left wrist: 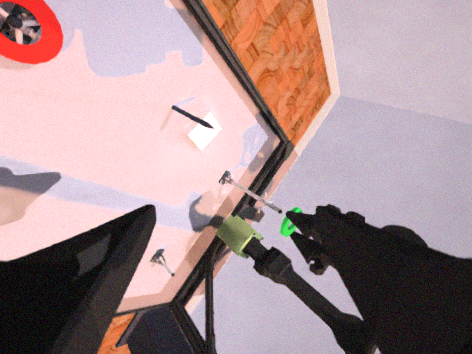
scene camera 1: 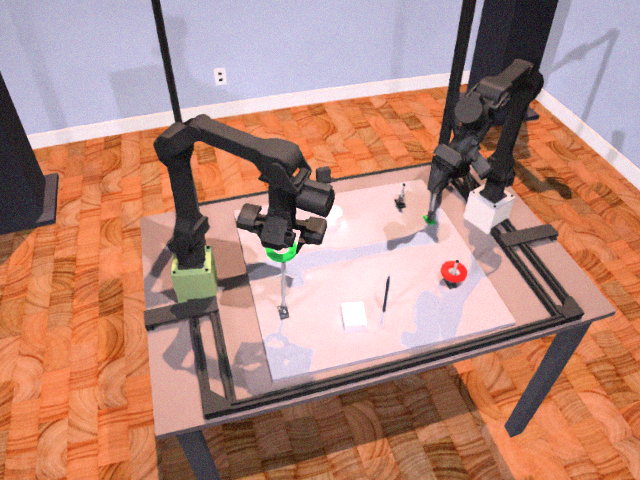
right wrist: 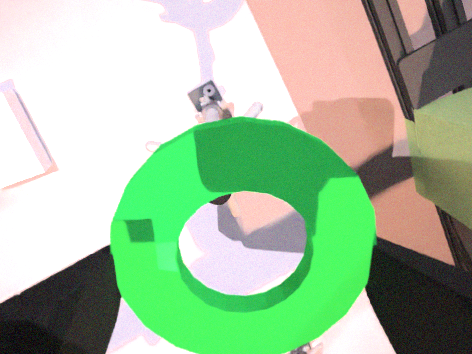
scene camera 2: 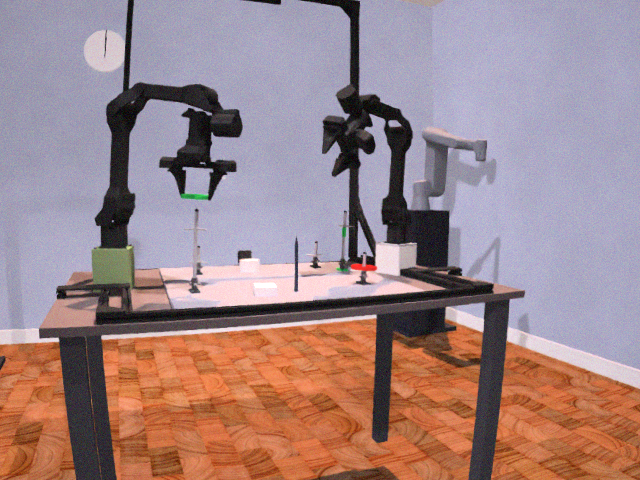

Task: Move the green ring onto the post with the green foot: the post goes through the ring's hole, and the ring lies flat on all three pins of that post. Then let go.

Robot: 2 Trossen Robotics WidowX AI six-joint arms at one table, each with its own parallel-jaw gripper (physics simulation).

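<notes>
The green ring is gripped across its sides by my right gripper and held roughly level. It is a little above the tip of a tall grey post; in the right wrist view the dark tip shows at the hole's upper edge. The post with the green foot stands upright at the right rear, its upper part hidden in scene camera 1. My left gripper is open and empty, above and near that post.
A red ring lies on a short post at the right. A dark upright spike stands beside a white block. Short posts stand towards the back.
</notes>
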